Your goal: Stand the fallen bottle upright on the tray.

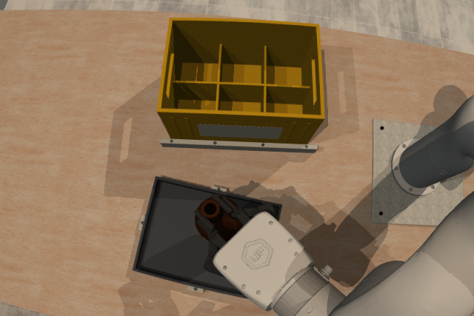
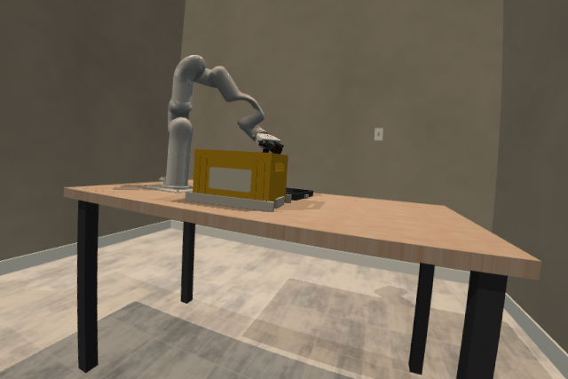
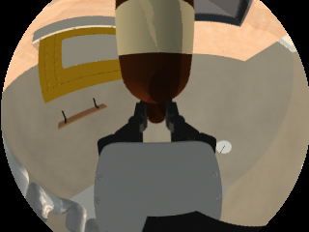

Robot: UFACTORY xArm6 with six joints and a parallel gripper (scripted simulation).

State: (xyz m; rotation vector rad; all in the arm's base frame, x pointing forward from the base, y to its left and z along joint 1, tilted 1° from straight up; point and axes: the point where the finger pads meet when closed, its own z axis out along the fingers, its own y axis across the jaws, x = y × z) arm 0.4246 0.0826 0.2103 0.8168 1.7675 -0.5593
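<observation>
The brown bottle lies 60 mm below my hand. The rest, counted from my hand: yellow crate 60 mm behind, 250 mm to the right, 120 mm below; dark tray 30 mm ahead, 30 mm to the left, 190 mm below.
</observation>
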